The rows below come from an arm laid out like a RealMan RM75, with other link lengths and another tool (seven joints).
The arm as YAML. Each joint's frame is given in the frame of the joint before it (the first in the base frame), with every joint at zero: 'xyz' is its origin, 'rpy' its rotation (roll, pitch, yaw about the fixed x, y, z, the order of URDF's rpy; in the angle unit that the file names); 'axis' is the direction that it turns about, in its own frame. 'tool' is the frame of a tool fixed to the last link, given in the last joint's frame.
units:
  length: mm
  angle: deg
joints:
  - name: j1
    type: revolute
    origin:
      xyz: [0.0, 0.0, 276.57]
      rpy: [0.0, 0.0, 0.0]
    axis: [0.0, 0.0, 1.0]
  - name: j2
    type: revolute
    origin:
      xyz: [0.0, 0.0, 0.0]
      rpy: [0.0, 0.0, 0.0]
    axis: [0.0, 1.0, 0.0]
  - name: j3
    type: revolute
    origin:
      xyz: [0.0, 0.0, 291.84]
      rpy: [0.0, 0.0, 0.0]
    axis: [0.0, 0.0, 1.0]
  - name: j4
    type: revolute
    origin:
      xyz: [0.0, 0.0, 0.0]
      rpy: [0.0, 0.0, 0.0]
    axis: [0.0, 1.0, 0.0]
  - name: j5
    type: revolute
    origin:
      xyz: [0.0, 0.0, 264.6]
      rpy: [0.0, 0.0, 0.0]
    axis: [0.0, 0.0, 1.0]
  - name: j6
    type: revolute
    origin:
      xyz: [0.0, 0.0, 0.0]
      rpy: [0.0, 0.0, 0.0]
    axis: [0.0, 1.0, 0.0]
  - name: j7
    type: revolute
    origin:
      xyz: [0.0, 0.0, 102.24]
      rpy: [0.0, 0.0, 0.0]
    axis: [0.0, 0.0, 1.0]
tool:
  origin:
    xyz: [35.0, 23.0, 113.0]
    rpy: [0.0, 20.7, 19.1]
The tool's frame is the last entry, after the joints.
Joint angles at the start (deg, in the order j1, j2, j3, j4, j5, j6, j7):
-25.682 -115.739 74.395 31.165 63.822 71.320 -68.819
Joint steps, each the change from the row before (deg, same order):
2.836 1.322 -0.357 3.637 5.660 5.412 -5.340
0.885 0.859 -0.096 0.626 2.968 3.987 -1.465
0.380 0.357 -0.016 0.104 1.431 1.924 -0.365
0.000 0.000 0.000 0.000 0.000 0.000 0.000
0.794 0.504 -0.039 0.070 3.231 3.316 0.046
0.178 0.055 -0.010 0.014 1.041 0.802 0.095
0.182 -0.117 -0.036 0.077 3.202 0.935 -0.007
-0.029 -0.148 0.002 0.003 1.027 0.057 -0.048
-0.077 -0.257 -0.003 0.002 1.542 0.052 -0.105
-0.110 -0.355 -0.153 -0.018 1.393 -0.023 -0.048
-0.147 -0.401 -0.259 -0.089 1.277 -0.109 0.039
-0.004 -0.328 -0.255 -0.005 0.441 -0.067 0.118
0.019 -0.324 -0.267 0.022 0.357 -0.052 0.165
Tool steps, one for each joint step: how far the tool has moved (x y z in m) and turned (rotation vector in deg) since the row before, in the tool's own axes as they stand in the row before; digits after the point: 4 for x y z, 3 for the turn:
0.0088 0.0152 -0.0205 -4.807 -1.343 -3.466
0.0022 0.0136 -0.0113 -3.748 -0.861 -1.845
-0.0001 0.0077 -0.0052 -1.873 -0.486 -0.853
0.0000 0.0000 0.0000 0.000 0.000 0.000
-0.0038 0.0166 -0.0104 -3.673 -1.471 -1.288
-0.0019 0.0050 -0.0020 -1.064 -0.512 -0.336
-0.0083 0.0105 -0.0024 -2.298 -2.079 -0.838
-0.0032 0.0028 0.0006 -0.616 -0.695 -0.277
-0.0048 0.0040 0.0013 -0.914 -1.025 -0.430
-0.0042 0.0032 0.0020 -0.704 -0.799 -0.318
-0.0040 0.0025 0.0023 -0.527 -0.669 -0.216
-0.0014 0.0010 0.0017 -0.064 -0.027 -0.004
-0.0010 0.0009 0.0016 -0.029 0.051 0.064

